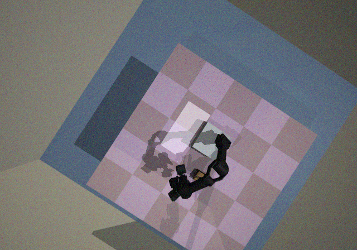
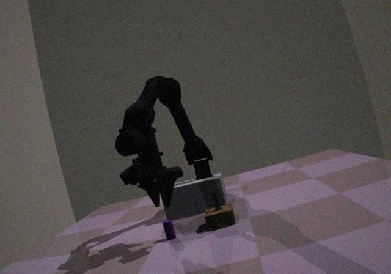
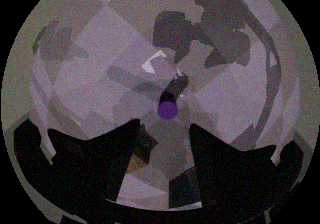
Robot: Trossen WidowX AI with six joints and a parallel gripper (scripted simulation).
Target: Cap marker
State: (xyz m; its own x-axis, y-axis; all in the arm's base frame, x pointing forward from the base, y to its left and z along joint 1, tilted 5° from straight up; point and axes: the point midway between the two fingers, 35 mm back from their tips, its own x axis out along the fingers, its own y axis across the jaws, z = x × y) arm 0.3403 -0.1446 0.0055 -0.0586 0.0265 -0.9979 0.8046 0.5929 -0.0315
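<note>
My gripper tip is now 70 mm above the purple cap. Round my gripper tip: brown holder block: 140 mm to the left, 70 mm below, 10 mm behind.
</note>
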